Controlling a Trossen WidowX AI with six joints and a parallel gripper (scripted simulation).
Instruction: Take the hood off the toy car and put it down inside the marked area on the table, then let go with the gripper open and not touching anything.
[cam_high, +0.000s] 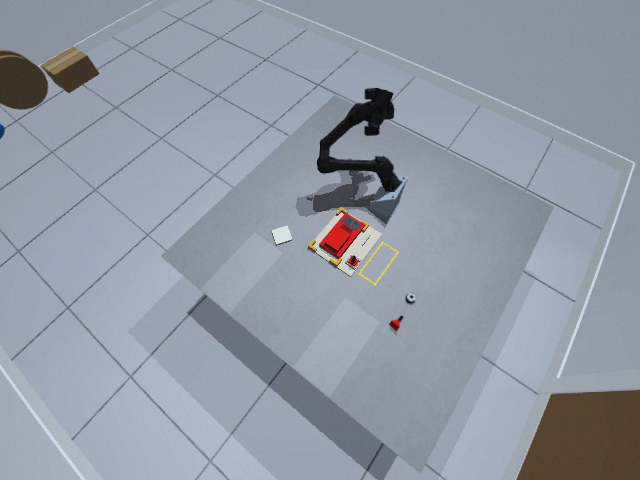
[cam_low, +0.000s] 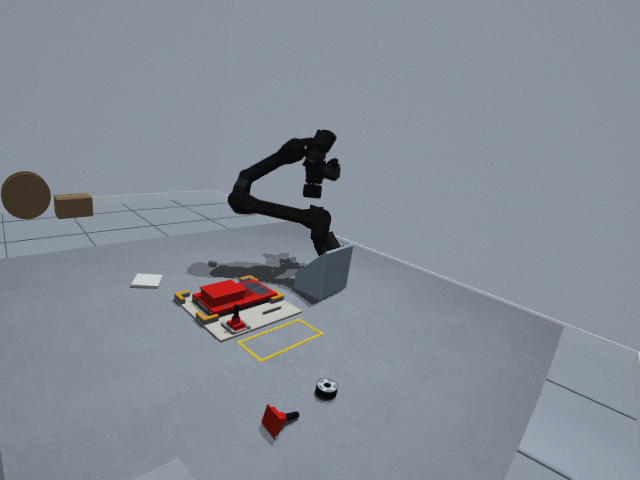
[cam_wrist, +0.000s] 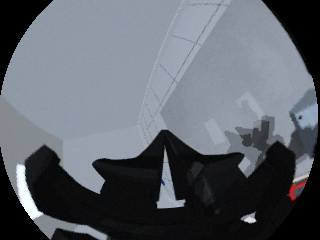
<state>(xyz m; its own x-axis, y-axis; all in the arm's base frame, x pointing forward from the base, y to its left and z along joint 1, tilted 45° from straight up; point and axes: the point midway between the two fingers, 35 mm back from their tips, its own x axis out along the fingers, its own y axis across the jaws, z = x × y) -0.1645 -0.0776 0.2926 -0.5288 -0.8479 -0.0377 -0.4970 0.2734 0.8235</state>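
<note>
Now: the red hood 49 cm ahead of my gripper tip, 24 cm to the left of it and 24 cm below it. Round my gripper tip: white square tile (62 cm ahead, 27 cm below, 3 cm to the left); then wheel (62 cm to the left, 49 cm ahead, 27 cm below).
</note>
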